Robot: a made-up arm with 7 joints.
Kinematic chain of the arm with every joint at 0, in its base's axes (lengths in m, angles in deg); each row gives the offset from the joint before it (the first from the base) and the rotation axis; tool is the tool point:
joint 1: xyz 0 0 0.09 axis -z
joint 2: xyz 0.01 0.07 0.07 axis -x
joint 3: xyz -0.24 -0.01 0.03 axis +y
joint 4: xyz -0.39 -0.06 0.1 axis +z
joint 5: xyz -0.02 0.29 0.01 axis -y
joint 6: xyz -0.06 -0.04 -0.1 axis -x
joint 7: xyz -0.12 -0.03 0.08 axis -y
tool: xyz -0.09 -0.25 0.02
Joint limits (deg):
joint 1: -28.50..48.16
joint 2: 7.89..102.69
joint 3: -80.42..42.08
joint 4: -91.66..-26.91
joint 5: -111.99..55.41
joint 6: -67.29..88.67
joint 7: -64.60..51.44
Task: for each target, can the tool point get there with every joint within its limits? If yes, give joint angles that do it. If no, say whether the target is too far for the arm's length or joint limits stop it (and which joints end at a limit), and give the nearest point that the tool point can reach.
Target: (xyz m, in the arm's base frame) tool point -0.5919 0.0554 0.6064
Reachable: yes | joints -22.41 36.15 17.52 -38.69 -83.00 -3.19 -45.43
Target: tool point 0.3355 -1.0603 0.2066
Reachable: no: joint limits stop it (at a limit: joint 1, joint 2, joint 3, joint 4, joint 6) | nearest point 0.0448 -0.7133 0.1456 | short by 0.457 m
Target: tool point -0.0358 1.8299 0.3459
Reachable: no: too far | nearest point -0.0569 1.0298 0.2550 | short by 0.806 m
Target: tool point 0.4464 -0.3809 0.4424
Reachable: no: joint limits stop it (at a limit: joint 1, joint 2, joint 3, joint 4, joint 6) | nearest point 0.1688 -0.3674 0.2635 | short by 0.331 m
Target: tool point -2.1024 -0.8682 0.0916
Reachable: no: too far | nearest point -0.9926 -0.2854 0.0986 | short by 1.254 m
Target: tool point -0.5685 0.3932 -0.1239
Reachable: yes | joints 15.00 18.80 -69.06 -62.53 -0.15 46.66 -21.92
